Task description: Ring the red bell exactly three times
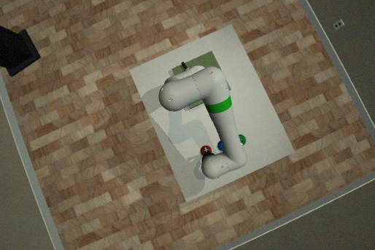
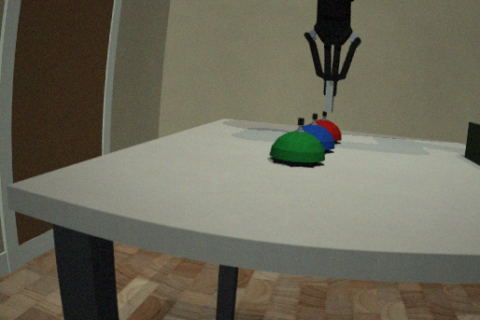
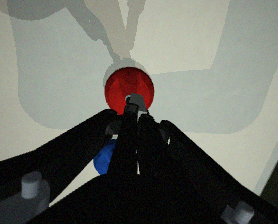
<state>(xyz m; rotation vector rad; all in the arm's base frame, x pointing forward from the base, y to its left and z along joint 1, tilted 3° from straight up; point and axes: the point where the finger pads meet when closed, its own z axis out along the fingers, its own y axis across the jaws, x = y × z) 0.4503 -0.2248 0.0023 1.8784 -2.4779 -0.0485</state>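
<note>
Now: hand 10 mm short of the red bell and 60 mm above it. The rest, counted from my hand: blue bell 40 mm ahead, 130 mm to the left, 60 mm below; green bell 80 mm ahead, 260 mm to the left, 60 mm below.
</note>
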